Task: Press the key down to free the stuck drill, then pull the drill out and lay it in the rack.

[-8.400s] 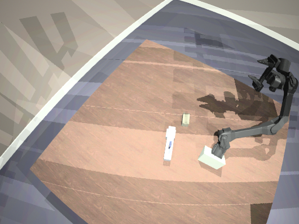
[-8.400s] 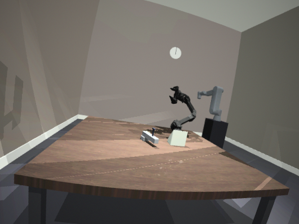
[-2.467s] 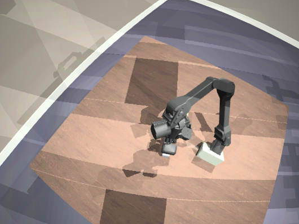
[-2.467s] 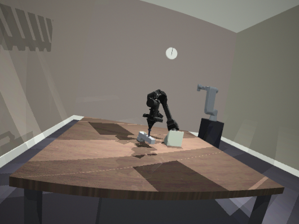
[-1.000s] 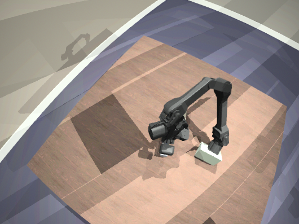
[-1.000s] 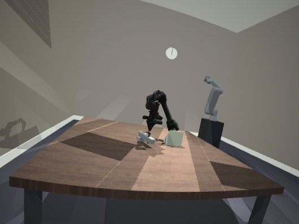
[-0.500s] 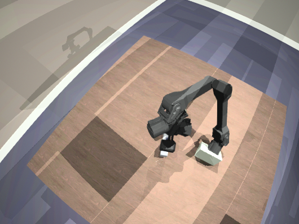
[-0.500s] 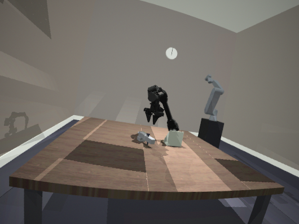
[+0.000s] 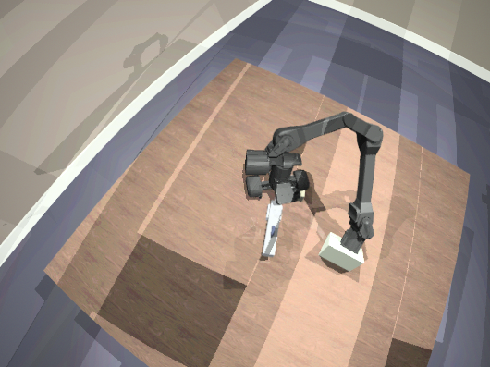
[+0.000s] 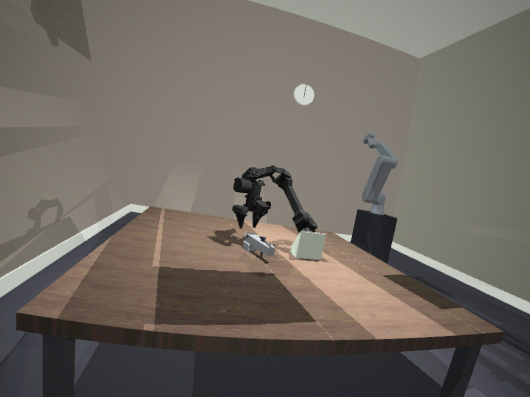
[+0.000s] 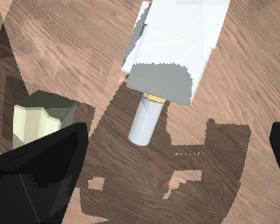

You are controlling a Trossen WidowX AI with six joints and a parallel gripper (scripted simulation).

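My gripper tip is 3 cm past the drill, 2 cm to the right of it and 4 cm above it. Also, from my gripper tip: rack: 5 cm behind, 11 cm to the right, 7 cm below; then key: 6 cm behind, 10 cm to the left, 4 cm below.
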